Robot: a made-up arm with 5 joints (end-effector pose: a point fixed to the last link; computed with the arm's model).
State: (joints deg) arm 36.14 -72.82 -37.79 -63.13 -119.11
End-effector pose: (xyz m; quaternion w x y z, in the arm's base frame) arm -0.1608 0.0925 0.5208 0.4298 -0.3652 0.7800 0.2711
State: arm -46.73 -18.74 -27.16 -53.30 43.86
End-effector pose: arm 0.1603 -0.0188 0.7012 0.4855 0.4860 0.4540 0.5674
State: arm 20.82 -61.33 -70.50 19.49 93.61
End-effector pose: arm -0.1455 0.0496 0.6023 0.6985 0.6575 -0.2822 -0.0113
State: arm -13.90 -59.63 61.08 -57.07 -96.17
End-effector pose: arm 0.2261 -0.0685 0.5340 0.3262 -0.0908 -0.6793 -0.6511
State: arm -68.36 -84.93 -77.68 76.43 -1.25
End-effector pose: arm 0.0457 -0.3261 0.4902 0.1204 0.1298 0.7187 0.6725
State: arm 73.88 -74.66 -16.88 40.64 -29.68
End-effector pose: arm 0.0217 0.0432 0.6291 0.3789 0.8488 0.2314 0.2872
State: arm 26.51 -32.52 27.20 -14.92 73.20
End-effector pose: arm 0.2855 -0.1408 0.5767 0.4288 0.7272 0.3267 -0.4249
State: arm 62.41 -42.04 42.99 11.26 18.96
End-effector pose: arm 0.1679 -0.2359 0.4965 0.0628 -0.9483 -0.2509 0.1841
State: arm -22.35 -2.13 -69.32 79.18 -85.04
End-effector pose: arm 0.3346 -0.0099 0.6208 0.5878 -0.4472 -0.5855 -0.3341
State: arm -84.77 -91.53 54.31 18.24 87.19
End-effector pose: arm 0.1311 0.0351 0.4912 0.6849 0.1462 0.7084 0.0883
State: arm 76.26 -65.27 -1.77 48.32 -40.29
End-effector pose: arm 0.0523 -0.0779 0.6085 0.1109 0.9130 0.1664 0.3556
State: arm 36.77 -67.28 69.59 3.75 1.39
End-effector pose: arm 0.1990 -0.1605 0.4474 0.0418 -0.8924 -0.4479 0.0345
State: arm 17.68 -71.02 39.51 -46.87 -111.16
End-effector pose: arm 0.1065 -0.0947 0.5893 0.0889 -0.0461 -0.6794 -0.7269
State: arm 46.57 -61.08 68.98 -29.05 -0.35
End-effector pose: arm 0.1636 -0.1628 0.4999 0.1694 0.9130 0.3642 0.0707
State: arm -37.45 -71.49 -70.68 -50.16 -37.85
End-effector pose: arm -0.1161 -0.2825 0.4024 0.4476 -0.3341 0.0517 0.8279
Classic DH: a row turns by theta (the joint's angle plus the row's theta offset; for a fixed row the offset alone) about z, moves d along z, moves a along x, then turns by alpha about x. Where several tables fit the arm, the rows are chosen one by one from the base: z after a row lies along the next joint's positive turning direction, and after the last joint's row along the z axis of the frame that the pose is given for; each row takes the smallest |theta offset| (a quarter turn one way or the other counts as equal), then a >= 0, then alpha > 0; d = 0 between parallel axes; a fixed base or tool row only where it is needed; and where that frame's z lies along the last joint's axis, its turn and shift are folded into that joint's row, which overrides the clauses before.
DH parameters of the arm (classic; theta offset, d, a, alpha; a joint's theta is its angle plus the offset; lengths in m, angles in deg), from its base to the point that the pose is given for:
base (fixed): -15.16 0 0.1117 180
joint 1: -15.16 -0.3044 0.0533 90
joint 2: -80.76 0 0.1844 0
joint 3: 73.52 0 0.138 0
joint 4: -82.76 -0.0423 0.0201 90
joint 5: -90 -0.1131 0.0089 90
tool (fixed): 180 -0.0254 0 0

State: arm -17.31 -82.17 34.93 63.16 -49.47
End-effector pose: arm 0.1987 -0.0715 0.4685 0.4083 -0.5798 -0.6902 -0.1443
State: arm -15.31 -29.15 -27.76 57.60 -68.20
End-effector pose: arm 0.2843 -0.0526 0.6219 0.4487 -0.5050 -0.6562 -0.3361
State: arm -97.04 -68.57 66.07 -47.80 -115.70
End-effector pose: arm 0.1562 0.0797 0.5095 0.7788 0.3887 -0.4587 -0.1787
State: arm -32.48 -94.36 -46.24 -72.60 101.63
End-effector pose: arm -0.1613 -0.2190 0.3118 0.0972 0.5643 -0.5156 0.6373
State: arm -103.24 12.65 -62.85 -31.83 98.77
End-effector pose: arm 0.0804 0.1567 0.7073 0.5197 0.4382 0.5453 0.4904
